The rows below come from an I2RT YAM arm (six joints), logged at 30 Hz.
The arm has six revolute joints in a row. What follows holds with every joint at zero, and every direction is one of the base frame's.
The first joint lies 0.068 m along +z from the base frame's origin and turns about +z.
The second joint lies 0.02 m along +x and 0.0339 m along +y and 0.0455 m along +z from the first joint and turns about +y.
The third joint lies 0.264 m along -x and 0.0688 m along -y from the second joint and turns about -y.
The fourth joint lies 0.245 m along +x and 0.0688 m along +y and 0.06 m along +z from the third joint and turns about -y.
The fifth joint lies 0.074 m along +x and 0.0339 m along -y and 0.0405 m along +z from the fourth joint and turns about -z.
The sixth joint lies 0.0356 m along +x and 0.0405 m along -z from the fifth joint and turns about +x.
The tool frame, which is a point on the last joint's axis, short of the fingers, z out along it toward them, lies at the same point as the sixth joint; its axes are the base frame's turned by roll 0, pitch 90 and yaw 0 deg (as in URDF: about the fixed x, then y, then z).
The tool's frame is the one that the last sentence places.
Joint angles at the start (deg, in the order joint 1, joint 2, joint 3, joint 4, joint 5, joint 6):
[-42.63, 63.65, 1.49, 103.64, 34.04, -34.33]
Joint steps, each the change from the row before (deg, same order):
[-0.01, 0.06, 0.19, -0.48, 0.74, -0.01]
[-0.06, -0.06, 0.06, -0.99, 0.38, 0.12]
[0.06, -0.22, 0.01, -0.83, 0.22, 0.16]
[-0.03, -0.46, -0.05, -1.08, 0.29, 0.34]
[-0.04, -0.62, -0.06, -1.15, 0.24, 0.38]
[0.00, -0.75, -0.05, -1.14, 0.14, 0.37]
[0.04, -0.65, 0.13, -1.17, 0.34, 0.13]
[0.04, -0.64, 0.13, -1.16, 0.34, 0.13]
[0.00, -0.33, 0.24, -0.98, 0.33, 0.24]
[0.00, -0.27, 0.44, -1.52, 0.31, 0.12]
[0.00, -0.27, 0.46, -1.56, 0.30, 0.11]
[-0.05, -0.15, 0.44, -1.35, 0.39, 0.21]
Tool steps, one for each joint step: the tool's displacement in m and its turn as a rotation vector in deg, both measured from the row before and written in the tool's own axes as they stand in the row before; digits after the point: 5 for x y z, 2 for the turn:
[0.00058, 0.00038, 0.00070, 0.46, 0.66, -0.21]
[0.00135, 0.00064, 0.00028, -0.04, 0.81, -0.41]
[0.00067, 0.00047, -0.00006, -0.14, 0.52, -0.15]
[0.00076, 0.00002, -0.00018, -0.04, 0.62, -0.06]
[0.00050, -0.00019, -0.00023, -0.03, 0.54, 0.01]
[0.00007, -0.00029, -0.00027, -0.08, 0.37, 0.11]
[-0.00020, 0.00005, 0.00032, 0.08, 0.44, -0.08]
[-0.00020, 0.00004, 0.00030, 0.08, 0.44, -0.08]
[-0.00006, 0.00041, 0.00078, 0.10, 0.45, -0.01]
[0.00017, 0.00120, 0.00147, -0.08, 0.71, -0.37]
[0.00011, 0.00122, 0.00151, -0.10, 0.72, -0.40]
[0.00021, 0.00103, 0.00153, 0.06, 0.72, -0.28]

